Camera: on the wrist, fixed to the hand. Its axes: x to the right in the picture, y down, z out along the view.
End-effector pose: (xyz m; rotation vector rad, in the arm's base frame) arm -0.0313 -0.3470 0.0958 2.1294 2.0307 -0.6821
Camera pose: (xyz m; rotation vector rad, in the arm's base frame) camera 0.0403 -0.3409 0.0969 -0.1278 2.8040 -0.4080
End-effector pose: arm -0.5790 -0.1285 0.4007 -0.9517 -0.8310 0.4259
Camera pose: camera -0.5581 -0.0996 0.3383 -0.4388 -1.7636 -1.0534
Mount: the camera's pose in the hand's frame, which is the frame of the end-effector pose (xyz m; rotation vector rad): 0.0050 0.0688 -0.0202 -0.5294 -0.3453 -1.5619
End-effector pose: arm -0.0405 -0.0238 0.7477 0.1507 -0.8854 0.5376
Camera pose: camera -0.0587 0.0440 0.7324 0.3923 -0.9428 -1.1965
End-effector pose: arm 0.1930 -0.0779 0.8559 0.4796 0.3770 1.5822
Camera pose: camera 0.1235 -0.0767 0.8744 -0.0446 -0.0151 0.0294
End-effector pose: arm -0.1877 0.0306 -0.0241 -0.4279 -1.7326 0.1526
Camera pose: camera -0.1552 0.0931 -0.0382 0.6940 -1.9689 -1.4226
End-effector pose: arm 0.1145 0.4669 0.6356 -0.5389 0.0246 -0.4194
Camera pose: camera 0.1426 0.5083 0.5841 -1.0920 -0.6769 -1.8644
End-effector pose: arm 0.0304 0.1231 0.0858 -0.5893 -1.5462 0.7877
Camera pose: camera 0.0447 0.1737 0.0368 0.4947 -1.9407 -0.7618
